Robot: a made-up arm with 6 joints. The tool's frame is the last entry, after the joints.
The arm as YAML. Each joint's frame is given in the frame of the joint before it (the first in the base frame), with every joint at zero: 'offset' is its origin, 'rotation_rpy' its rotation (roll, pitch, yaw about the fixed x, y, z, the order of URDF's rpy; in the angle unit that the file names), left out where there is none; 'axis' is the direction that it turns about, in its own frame. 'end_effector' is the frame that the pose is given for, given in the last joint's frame.
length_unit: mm
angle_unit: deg
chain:
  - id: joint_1
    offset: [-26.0, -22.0, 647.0]
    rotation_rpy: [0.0, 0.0, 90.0]
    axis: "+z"
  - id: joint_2
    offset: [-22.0, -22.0, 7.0]
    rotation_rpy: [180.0, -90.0, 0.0]
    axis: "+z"
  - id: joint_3
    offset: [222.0, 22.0, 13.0]
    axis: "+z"
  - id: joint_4
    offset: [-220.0, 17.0, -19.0]
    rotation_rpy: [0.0, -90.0, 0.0]
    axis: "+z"
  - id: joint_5
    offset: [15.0, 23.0, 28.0]
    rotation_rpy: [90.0, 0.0, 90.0]
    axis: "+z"
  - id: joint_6
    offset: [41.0, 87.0, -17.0]
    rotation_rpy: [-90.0, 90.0, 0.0]
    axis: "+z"
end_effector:
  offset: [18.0, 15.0, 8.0]
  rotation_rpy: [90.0, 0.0, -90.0]
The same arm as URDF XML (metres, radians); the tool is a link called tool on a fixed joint. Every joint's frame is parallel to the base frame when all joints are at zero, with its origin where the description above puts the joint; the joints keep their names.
<robot name="arm">
<joint name="tool_fixed" type="fixed"><parent link="link6"/><child link="tool"/><origin xyz="-0.015 -0.018 -0.008" rpy="-1.5708 0 0"/></joint>
<joint name="joint_6" type="continuous"><parent link="link5"/><child link="link6"/><origin xyz="0.041 -0.017 -0.087" rpy="0 0 0"/><axis xyz="0 0 -1"/></joint>
<joint name="joint_5" type="continuous"><parent link="link4"/><child link="link5"/><origin xyz="0.023 0.015 -0.028" rpy="0 0 0"/><axis xyz="0 1 0"/></joint>
<joint name="joint_4" type="continuous"><parent link="link3"/><child link="link4"/><origin xyz="0.017 -0.019 -0.22" rpy="0 0 0"/><axis xyz="0 0 -1"/></joint>
<joint name="joint_3" type="continuous"><parent link="link2"/><child link="link3"/><origin xyz="0.022 0.013 0.222" rpy="0 0 0"/><axis xyz="0 1 0"/></joint>
<joint name="joint_2" type="continuous"><parent link="link1"/><child link="link2"/><origin xyz="0.022 -0.022 0.007" rpy="0 0 0"/><axis xyz="0 1 0"/></joint>
<joint name="joint_1" type="continuous"><parent link="base"/><child link="link1"/><origin xyz="-0.026 -0.022 0.647" rpy="0 0 0"/><axis xyz="0 0 1"/></joint>
<link name="base"/>
<link name="link1"/>
<link name="link2"/>
<link name="link3"/>
<link name="link4"/>
<link name="link5"/>
<link name="link6"/>
<link name="tool"/>
</robot>

